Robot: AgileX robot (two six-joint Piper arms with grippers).
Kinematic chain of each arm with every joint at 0, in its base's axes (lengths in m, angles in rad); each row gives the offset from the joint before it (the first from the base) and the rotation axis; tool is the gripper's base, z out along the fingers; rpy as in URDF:
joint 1: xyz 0 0 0.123 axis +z
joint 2: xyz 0 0 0 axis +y
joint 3: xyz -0.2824 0 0.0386 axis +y
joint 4: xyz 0.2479 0 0.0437 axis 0.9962 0 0.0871
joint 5: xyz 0 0 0 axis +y
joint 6: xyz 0.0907 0 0.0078 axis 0.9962 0 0.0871
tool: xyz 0 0 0 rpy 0 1.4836 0
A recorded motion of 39 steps. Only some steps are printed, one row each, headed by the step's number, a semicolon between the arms.
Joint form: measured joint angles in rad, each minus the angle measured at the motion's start. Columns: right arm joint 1, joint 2, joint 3, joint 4, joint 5, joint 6; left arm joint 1, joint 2, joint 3, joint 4, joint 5, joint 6.
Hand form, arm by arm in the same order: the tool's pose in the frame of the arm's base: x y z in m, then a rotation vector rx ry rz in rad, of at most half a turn. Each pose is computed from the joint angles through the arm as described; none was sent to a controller.
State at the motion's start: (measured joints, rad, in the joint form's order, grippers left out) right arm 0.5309 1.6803 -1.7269 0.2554 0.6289 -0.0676; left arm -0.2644 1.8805 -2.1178 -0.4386 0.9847 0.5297
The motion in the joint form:
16: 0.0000 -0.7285 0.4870 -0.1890 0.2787 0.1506; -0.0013 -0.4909 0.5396 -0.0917 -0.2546 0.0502
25: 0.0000 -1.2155 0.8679 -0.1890 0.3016 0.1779; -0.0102 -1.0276 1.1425 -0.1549 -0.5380 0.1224
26: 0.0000 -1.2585 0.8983 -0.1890 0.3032 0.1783; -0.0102 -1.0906 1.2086 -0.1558 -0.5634 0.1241
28: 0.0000 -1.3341 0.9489 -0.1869 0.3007 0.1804; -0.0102 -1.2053 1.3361 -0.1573 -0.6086 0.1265
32: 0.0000 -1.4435 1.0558 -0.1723 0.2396 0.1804; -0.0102 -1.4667 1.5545 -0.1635 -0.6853 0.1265
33: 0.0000 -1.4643 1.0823 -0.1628 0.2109 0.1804; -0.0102 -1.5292 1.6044 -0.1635 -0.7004 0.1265
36: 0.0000 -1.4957 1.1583 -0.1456 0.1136 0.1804; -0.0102 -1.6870 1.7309 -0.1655 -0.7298 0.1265
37: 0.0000 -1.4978 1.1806 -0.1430 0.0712 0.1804; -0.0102 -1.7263 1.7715 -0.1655 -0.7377 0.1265
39: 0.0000 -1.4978 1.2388 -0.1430 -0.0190 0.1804; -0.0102 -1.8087 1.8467 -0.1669 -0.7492 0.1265
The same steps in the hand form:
16: 0.1452 0.0908 0.4416 -0.4623 2.0825 0.4454; 0.2832 -0.1089 0.4651 0.6389 1.8423 -0.4000
25: 0.0483 0.0340 0.3802 -0.4221 2.0082 0.4823; 0.1587 -0.0676 0.4198 0.5046 1.6714 -0.3360
26: 0.0414 0.0299 0.3735 -0.4200 1.9974 0.4852; 0.1456 -0.0627 0.4104 0.4895 1.6559 -0.3268
28: 0.0299 0.0234 0.3623 -0.4130 1.9710 0.4956; 0.1238 -0.0544 0.3885 0.4632 1.6356 -0.3111
32: 0.0199 0.0184 0.3399 -0.3962 1.9107 0.5268; 0.0780 -0.0378 0.3508 0.4054 1.5379 -0.2885
33: 0.0191 0.0185 0.3352 -0.3888 1.8894 0.5426; 0.0688 -0.0345 0.3406 0.3942 1.5144 -0.2830
36: 0.0228 0.0212 0.3220 -0.3671 1.8410 0.5721; 0.0494 -0.0275 0.3119 0.3702 1.4621 -0.2744
37: 0.0255 0.0226 0.3190 -0.3580 1.8201 0.5788; 0.0464 -0.0263 0.3014 0.3653 1.4577 -0.2718
39: 0.0327 0.0260 0.3090 -0.3421 1.7902 0.5829; 0.0403 -0.0240 0.2818 0.3562 1.4423 -0.2692

